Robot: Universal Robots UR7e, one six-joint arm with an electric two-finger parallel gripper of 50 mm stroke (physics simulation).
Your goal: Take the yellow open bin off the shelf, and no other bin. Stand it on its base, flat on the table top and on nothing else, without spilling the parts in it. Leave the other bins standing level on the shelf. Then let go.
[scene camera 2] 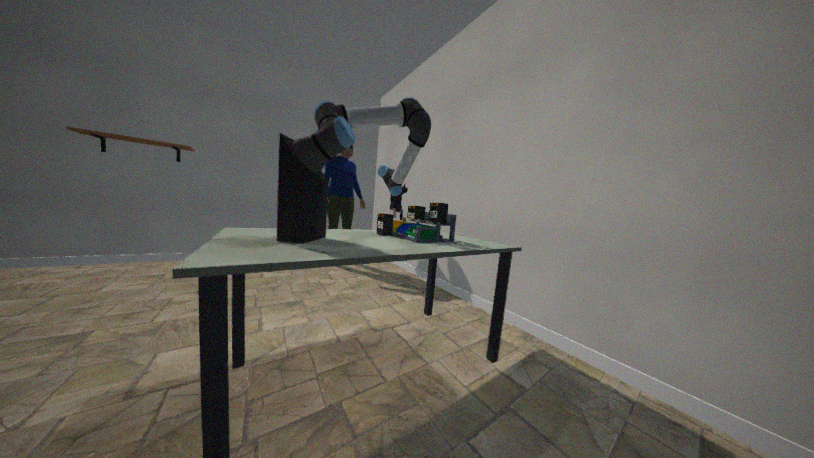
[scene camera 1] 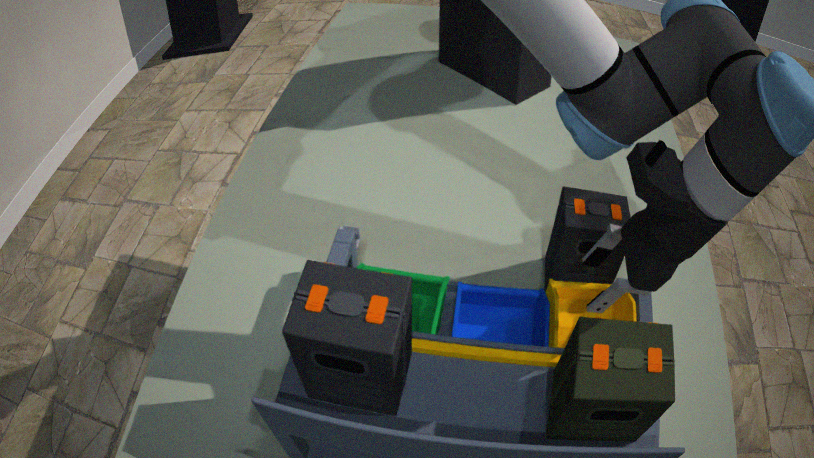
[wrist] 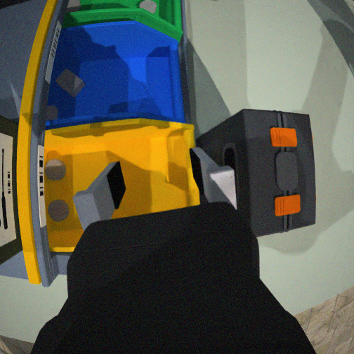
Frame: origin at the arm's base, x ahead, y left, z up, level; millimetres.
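Seen in the pictures: gripper, fingertip midpoint: (scene camera 2: 398,218) (scene camera 1: 592,285); arm's base at its link origin: (scene camera 2: 305,157).
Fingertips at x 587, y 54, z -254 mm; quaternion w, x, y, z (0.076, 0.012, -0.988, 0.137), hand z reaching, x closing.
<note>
Offsets run from my fingertips to a thing's top centre. "spot": to the spot under its first point. Level surfaces: height alone.
The yellow open bin @[dx +43, dy +6, dz -12 mm] (scene camera 1: 563,310) (wrist: 145,150) stands level on the grey shelf @[spot: dx +119, dy -124, dz -1 mm] (scene camera 1: 483,387) (wrist: 47,270), at the end of the row beside the blue bin @[dx +38, dy -101, dz -22 mm] (scene camera 1: 500,316) (wrist: 110,75); the green bin @[dx +17, dy -219, dz -22 mm] (scene camera 1: 429,307) (wrist: 125,15) is beyond it. Round grey parts (wrist: 55,170) lie in the yellow bin near the shelf's rail. My gripper (scene camera 1: 590,281) (wrist: 156,169) is open and empty. In the wrist view one finger is over the bin's inside; the other is over the outer side of its right-hand wall, near a black case. The height of the tips over the rim is unclear.
The black case @[dx -89, dy +17, dz +28 mm] (scene camera 1: 574,244) (wrist: 260,150) with orange latches stands on the table @[dz -103 mm] (scene camera 1: 426,170) close beside the yellow bin. A dark green case @[dx +148, dy -11, dz +94 mm] (scene camera 1: 614,393) and another black case @[dx +110, dy -239, dz +119 mm] (scene camera 1: 378,341) stand on the shelf's upper board. A person (scene camera 2: 341,176) stands behind the table.
</note>
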